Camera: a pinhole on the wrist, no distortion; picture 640 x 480 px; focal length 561.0 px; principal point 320.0 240.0 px. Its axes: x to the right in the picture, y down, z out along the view. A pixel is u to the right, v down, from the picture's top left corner.
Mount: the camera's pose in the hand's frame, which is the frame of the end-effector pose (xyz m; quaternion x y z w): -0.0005 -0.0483 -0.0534 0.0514 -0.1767 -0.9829 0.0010
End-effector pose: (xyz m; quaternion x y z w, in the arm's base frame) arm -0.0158 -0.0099 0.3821 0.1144 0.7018 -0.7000 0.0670
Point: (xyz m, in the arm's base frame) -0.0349 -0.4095 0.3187
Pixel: 251.4 309.7
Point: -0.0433 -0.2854 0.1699
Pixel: 175.0 69.9
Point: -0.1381 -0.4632 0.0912
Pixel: 104.1 136.3
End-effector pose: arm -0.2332 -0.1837 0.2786 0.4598 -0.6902 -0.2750 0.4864
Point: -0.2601 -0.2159 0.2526
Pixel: 127.2 299.1
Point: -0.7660 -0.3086 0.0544
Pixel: 188.0 445.2
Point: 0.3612 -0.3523 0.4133
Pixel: behind the camera
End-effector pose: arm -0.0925 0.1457 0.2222 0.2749 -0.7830 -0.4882 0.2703
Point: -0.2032 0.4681 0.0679
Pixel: 503.4 374.2
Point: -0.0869 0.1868 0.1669
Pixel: 495.1 369.4
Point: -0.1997 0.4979 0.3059
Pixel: 484.3 37.4
